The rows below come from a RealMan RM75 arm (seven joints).
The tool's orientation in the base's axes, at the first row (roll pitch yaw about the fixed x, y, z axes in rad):
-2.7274, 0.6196, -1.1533
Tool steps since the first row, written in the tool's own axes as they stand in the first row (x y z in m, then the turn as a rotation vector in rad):
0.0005, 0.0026, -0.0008, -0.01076, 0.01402, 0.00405
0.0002, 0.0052, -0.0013, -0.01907, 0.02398, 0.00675
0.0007, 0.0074, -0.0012, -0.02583, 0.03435, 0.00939
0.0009, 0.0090, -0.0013, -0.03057, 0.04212, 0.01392
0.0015, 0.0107, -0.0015, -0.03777, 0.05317, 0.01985
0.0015, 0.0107, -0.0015, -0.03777, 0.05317, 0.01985
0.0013, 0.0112, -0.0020, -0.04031, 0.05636, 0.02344
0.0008, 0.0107, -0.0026, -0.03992, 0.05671, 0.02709
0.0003, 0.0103, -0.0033, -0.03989, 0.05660, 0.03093
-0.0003, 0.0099, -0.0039, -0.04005, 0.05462, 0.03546
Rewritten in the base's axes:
-0.0024, -0.0013, -0.0005, -0.01600, 0.00843, -0.00136
-0.0050, -0.0018, -0.0009, -0.02761, 0.01480, -0.00181
-0.0068, -0.0025, -0.0019, -0.03910, 0.01991, -0.00325
-0.0083, -0.0029, -0.0025, -0.04721, 0.02515, -0.00642
-0.0097, -0.0038, -0.0033, -0.05898, 0.03262, -0.01028
-0.0097, -0.0038, -0.0033, -0.05898, 0.03262, -0.01028
-0.0103, -0.0040, -0.0029, -0.06224, 0.03633, -0.01253
-0.0101, -0.0040, -0.0020, -0.06188, 0.03836, -0.01559
-0.0100, -0.0040, -0.0011, -0.06118, 0.04085, -0.01843
-0.0099, -0.0039, -0.0002, -0.05870, 0.04422, -0.02107

